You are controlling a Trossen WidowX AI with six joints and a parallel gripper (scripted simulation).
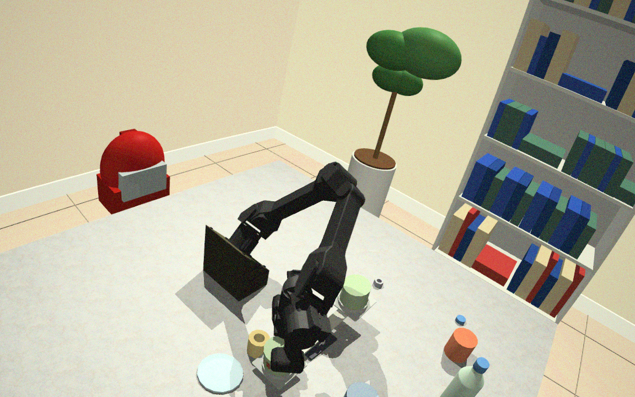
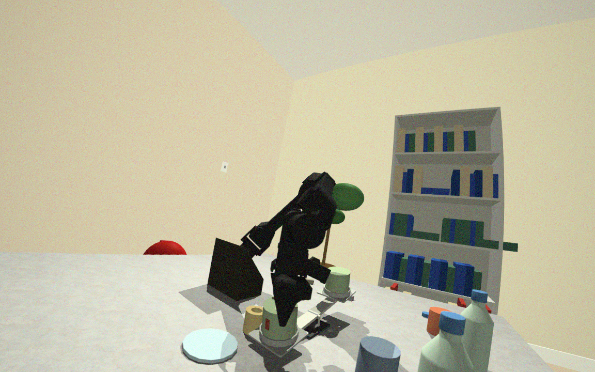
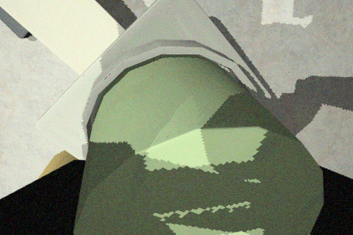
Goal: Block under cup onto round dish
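My gripper tip is 70 mm past the yellow roll and 40 mm above it. The rest, counted from my gripper tip: small balance: 10 mm behind, 140 mm to the left, 40 mm below; block: 20 mm below; pale blue round dish: 70 mm behind, 110 mm to the right, 60 mm below.
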